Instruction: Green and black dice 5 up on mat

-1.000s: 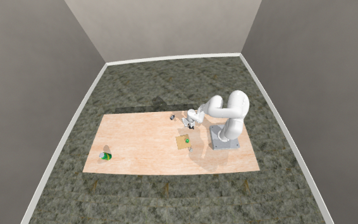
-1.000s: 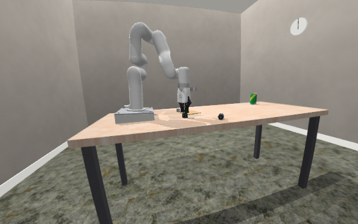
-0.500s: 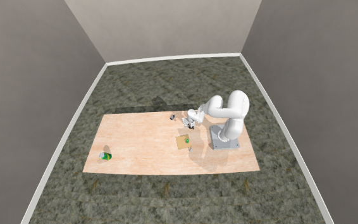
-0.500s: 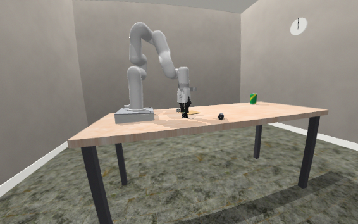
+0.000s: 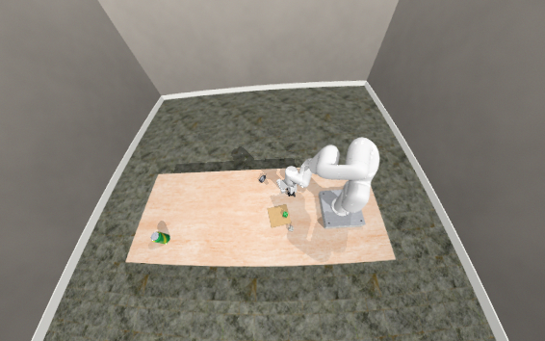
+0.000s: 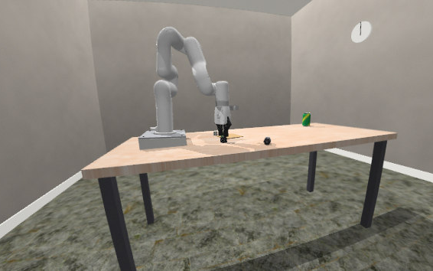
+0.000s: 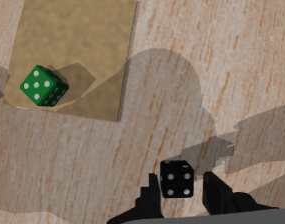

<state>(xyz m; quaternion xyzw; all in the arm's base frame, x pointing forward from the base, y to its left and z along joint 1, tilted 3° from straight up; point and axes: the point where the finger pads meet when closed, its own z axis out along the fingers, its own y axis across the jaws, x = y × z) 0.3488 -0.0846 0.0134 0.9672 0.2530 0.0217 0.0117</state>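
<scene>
Now: hand 40 mm above the black die. The rest, counted from my hand: green die 20 mm ahead, 160 mm to the left, 40 mm below; dark tool 220 mm ahead, 110 mm to the right, 40 mm below; tan mat 60 mm ahead, 170 mm to the left, 50 mm below.
</scene>
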